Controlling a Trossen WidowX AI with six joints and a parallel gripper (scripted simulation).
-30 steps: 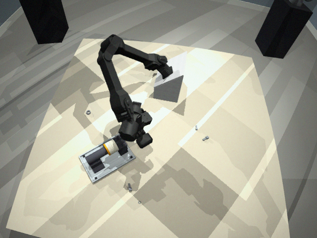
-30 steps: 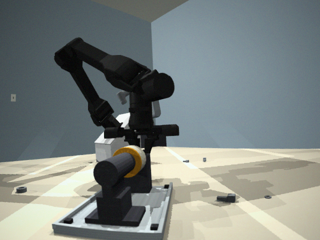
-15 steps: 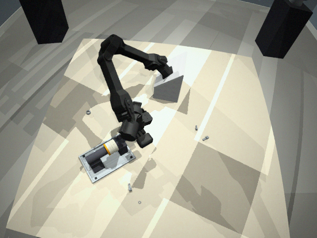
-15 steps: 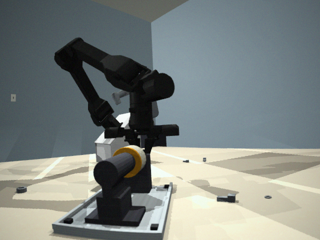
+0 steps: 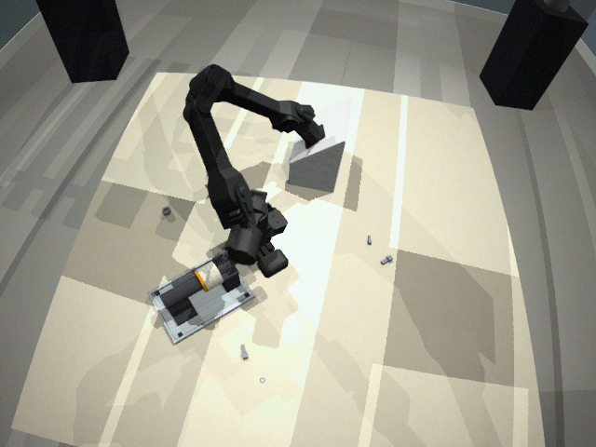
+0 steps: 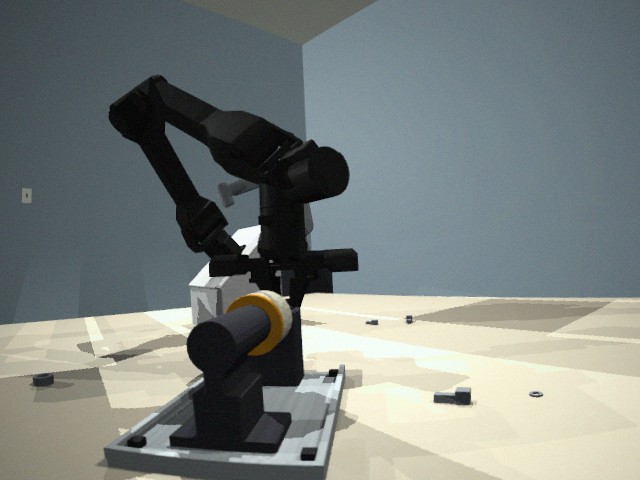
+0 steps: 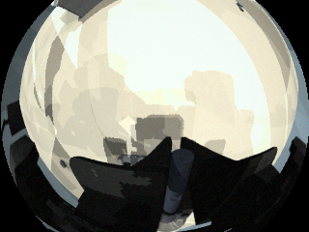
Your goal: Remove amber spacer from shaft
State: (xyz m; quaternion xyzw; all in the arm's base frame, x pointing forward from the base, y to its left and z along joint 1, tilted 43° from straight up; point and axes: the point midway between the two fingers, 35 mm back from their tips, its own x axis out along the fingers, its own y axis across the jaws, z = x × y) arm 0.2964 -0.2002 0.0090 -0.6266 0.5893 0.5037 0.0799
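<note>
Now: gripper tip 6 cm to the left of the grey-blue shaft, 4 cm short of it and 3 cm below it. Round my gripper tip: nut: 26 cm to the right, 16 cm behind, 4 cm below; cream spacer: 10 cm to the right, 7 cm ahead, 3 cm above; amber spacer: 13 cm to the right, 8 cm ahead, 3 cm above.
</note>
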